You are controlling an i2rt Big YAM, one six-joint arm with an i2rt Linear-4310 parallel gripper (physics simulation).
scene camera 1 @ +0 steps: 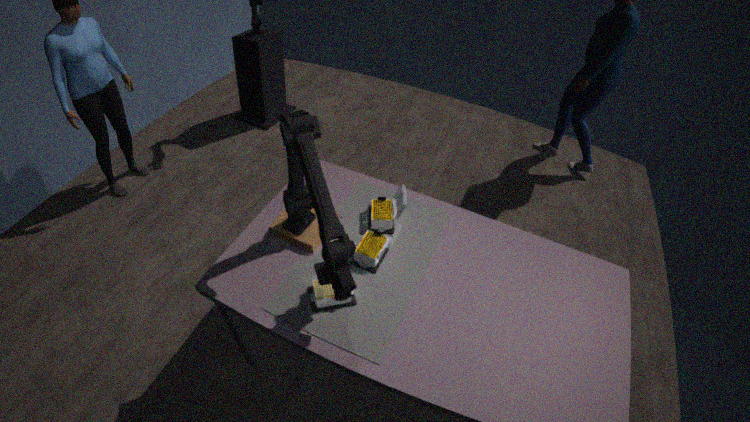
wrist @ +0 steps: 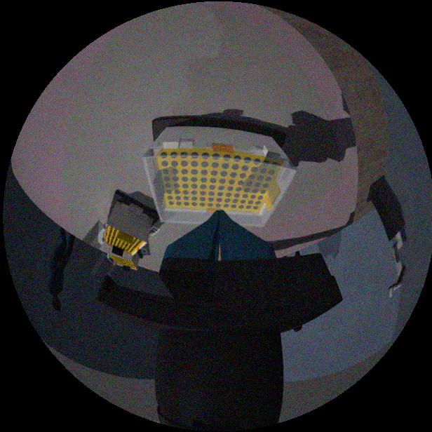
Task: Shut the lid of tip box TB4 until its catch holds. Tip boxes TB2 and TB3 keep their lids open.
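Frame: origin at the arm's base, x right, y ahead, z up, level; centimetres.
Seen in the pictures: arm's base, origin of its link: (scene camera 1: 299,222).
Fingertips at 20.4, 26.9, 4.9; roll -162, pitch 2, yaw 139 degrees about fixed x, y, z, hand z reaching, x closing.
Pixels of each thing's top centre, then the offset from my fingertips to it, as dx, dy, dz. "*": a spot on its surface instead. Level surfaces: height alone.
- clear lid, a spot on its surface: (scene camera 1: 323,290) * +4.1, +0.1, -1.0
- grey-green mat, height of its surface: dz -8.8
- pinkish table, height of its surface: dz -9.1
- raised lid, a spot on its surface: (scene camera 1: 402,195) * -44.6, +5.7, +5.9
A tip box with a yellow rack under a clear lid (scene camera 1: 323,290) (wrist: 217,180), apparently TB4, stands at the front of the mat. Its lid lies over the rack; whether it sits fully down or the catch holds cannot be told. An orange tab (wrist: 223,148) shows at its far side. My gripper (scene camera 1: 344,297) (wrist: 219,215) is shut and empty, its tips at the near edge of the lid in the wrist view; contact is unclear. Two open tip boxes, apparently TB2 and TB3, stand together: one box (scene camera 1: 372,247) (wrist: 125,239) and another box (scene camera 1: 382,211) (wrist: 123,261). Labels are unreadable.
The grey-green mat (scene camera 1: 367,335) lies on the pinkish table (scene camera 1: 524,314). A raised lid (scene camera 1: 402,195) stands beside the farther open box. The arm's wooden base plate (scene camera 1: 293,238) is at the table's left. Two people and a dark pedestal (scene camera 1: 260,78) stand beyond the table.
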